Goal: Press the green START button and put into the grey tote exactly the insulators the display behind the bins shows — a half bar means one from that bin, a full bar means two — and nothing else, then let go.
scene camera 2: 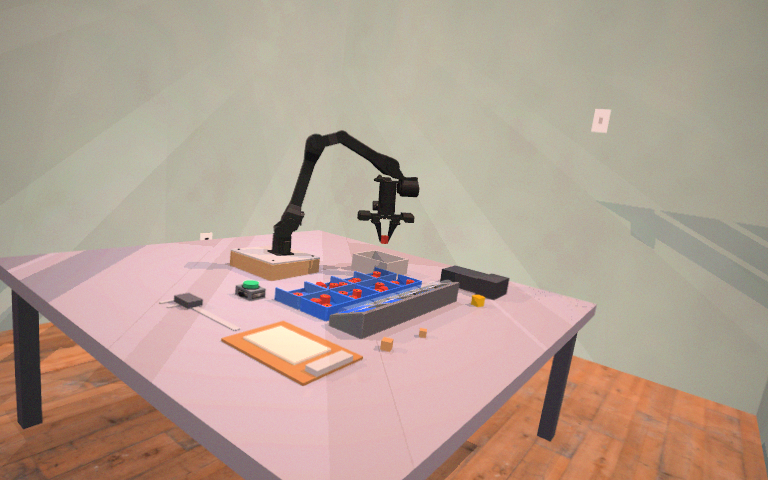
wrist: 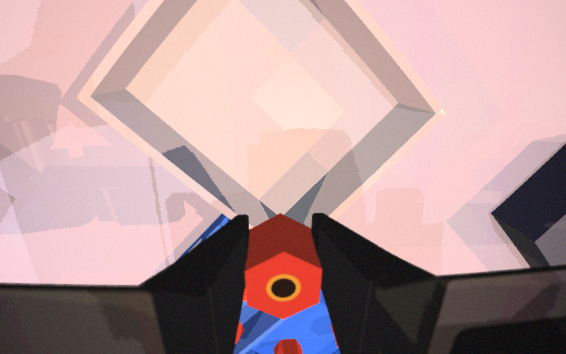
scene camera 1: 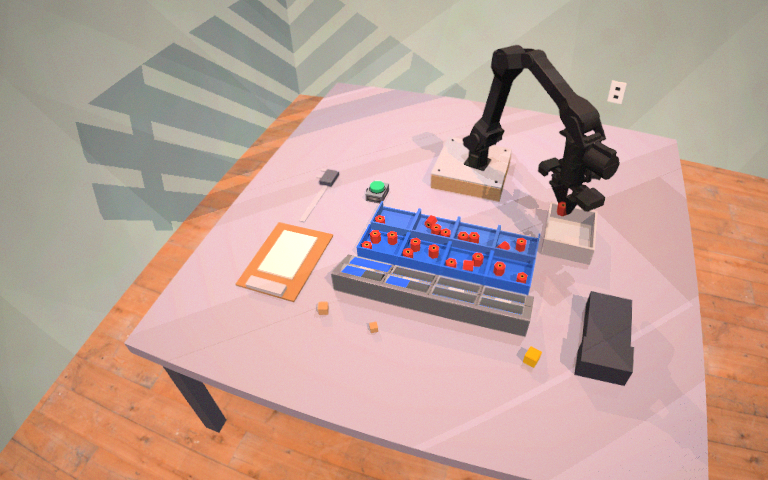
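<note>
My gripper [scene camera 1: 561, 204] [scene camera 2: 384, 236] [wrist: 280, 225] is shut on a red hexagonal insulator [scene camera 1: 561, 209] [scene camera 2: 384, 240] [wrist: 283, 262], held above the grey tote [scene camera 1: 568, 250] [scene camera 2: 368, 263] [wrist: 382, 145]. In the wrist view it overlaps the tote's near corner; no insulator shows on the visible tote floor. The display [scene camera 1: 430, 303] [scene camera 2: 407, 315] shows a full blue bar top and a half bar below in its leftmost cell, and a lower half bar in the second. No blue shows in the other two cells. Blue bins [scene camera 1: 512, 284] [scene camera 2: 316, 309] hold red insulators. The green START button [scene camera 1: 377, 186] [scene camera 2: 250, 284] stands left of the arm base.
A black block [scene camera 1: 607, 333] [scene camera 2: 474, 281] stands right of the display. A yellow cube [scene camera 1: 531, 356] [scene camera 2: 478, 301] and two small orange cubes [scene camera 1: 322, 307] [scene camera 1: 373, 327] lie beyond the display. An orange clipboard [scene camera 1: 322, 243] [scene camera 2: 232, 339] and a dark small box [scene camera 1: 329, 177] [scene camera 2: 188, 300] lie left.
</note>
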